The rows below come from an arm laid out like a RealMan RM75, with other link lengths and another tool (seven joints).
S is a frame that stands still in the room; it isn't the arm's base.
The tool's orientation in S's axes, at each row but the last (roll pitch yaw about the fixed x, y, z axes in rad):
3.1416 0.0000 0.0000
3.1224 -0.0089 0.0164
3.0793 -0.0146 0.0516
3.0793 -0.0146 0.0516
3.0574 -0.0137 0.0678
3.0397 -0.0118 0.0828
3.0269 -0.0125 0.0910
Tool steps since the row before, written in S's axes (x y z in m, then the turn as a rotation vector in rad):
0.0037 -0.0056 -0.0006 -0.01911 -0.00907 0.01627
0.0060 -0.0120 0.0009 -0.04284 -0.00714 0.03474
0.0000 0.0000 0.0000 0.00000 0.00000 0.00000
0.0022 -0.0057 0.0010 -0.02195 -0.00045 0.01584
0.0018 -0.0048 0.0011 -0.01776 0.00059 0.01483
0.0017 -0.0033 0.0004 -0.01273 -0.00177 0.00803
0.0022 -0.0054 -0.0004 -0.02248 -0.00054 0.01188
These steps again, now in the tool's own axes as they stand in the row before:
0.0037 0.0056 0.0006 -0.01911 0.00907 -0.01627
0.0058 0.0121 -0.0006 -0.04264 0.00711 -0.03499
0.0000 0.0000 0.0000 0.00000 0.00000 0.00000
0.0019 0.0059 -0.0006 -0.02171 0.00032 -0.01617
0.0015 0.0050 -0.0007 -0.01747 -0.00052 -0.01517
0.0014 0.0035 0.0000 -0.01274 0.00154 -0.00807
0.0017 0.0055 0.0011 -0.02229 -0.00010 -0.01225

